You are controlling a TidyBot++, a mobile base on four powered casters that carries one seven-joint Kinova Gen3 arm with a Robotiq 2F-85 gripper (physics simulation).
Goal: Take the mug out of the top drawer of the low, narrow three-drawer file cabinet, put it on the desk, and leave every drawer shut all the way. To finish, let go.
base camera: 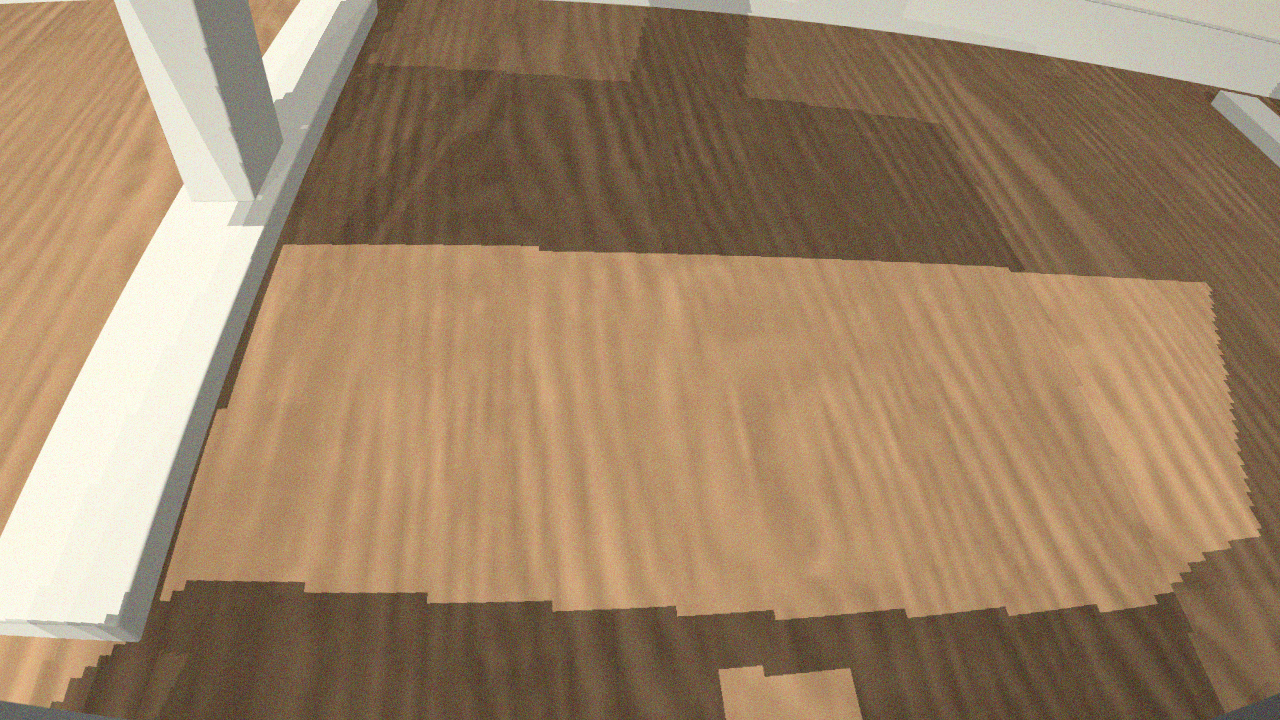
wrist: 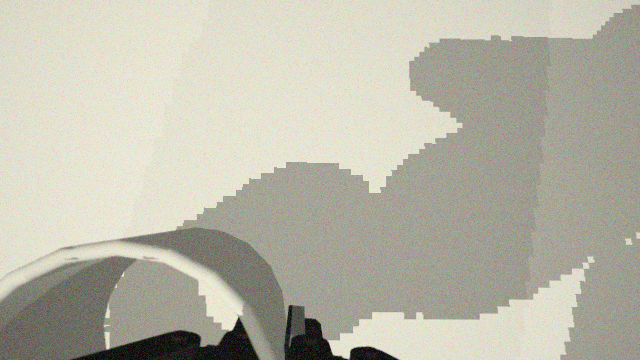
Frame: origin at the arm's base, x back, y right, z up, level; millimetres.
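Seen in the pictures: gripper, fingertip midpoint: [wrist: 279,327].
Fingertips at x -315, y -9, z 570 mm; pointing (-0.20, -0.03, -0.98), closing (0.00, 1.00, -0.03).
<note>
A point is followed by its place in that frame.
The white mug [wrist: 245,267] {x -338, y -20, z 617 mm} shows at the lower left of the wrist view, its round rim towards the camera and its lower part cut off by the view's edge. My gripper [wrist: 279,327] {x -315, y -9, z 570 mm} is shut on the mug's wall, with one dark finger on the inside and the other on the outside. Behind the mug is a broad pale surface [wrist: 300,90] {x -436, y -13, z 554 mm}, which looks like the desk top, with grey shadows across it. I cannot tell whether the mug touches it. The file cabinet and its drawers cannot be made out for certain in either view.
In the base view a white upright leg [base camera: 192,107] {x -511, y -263, z -292 mm} stands on a long white foot bar [base camera: 125,394] at the left, on the wood floor [base camera: 680,429] {x -356, y 69, z -396 mm}. A pale panel [base camera: 1029,40] {x -1034, y 594, z -379 mm} runs along the top right. The end of another white bar [base camera: 1253,120] shows at the right edge.
</note>
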